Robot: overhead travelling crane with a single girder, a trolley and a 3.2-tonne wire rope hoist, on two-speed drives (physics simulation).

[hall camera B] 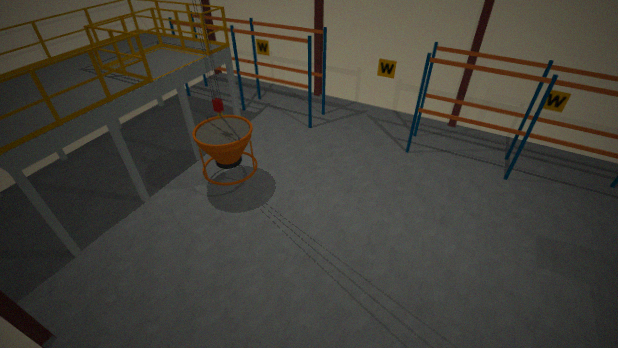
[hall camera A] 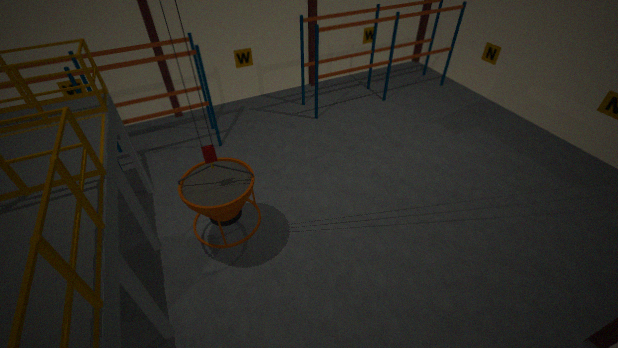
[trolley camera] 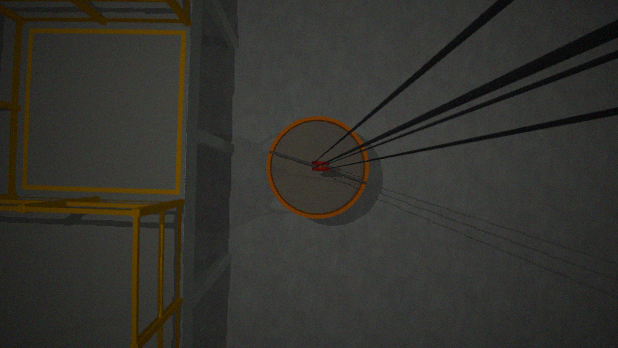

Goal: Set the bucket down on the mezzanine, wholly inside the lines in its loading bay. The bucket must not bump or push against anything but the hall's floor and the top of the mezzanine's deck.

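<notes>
The orange bucket [hall camera A: 217, 209] [hall camera B: 222, 151] [trolley camera: 295, 192], a round cone on a ring-shaped foot frame, hangs upright beside the mezzanine [hall camera B: 150, 90] [trolley camera: 75, 280], over the hall floor. Its shadow lies beneath it and to its right. My gripper, the red hook block [hall camera A: 209, 153] [hall camera B: 217, 105] [trolley camera: 320, 166], is above the bucket's middle and carries it by the bail. In the trolley view the loading bay's yellow lines [trolley camera: 181, 100] form a rectangle on the deck, left of the bucket and somewhat higher in the view. The bucket's rim is apart from the deck edge.
Yellow railings [hall camera A: 37, 240] [hall camera B: 44, 95] [trolley camera: 135, 275] stand along the deck and around the bay's upper, left and lower sides in the trolley view. Grey columns [hall camera B: 131, 165] carry the deck. Two blue and orange racks stand by the W wall, one [hall camera A: 208, 95] [hall camera B: 310, 80] nearer the mezzanine, another [hall camera A: 316, 75] [hall camera B: 530, 127] farther off.
</notes>
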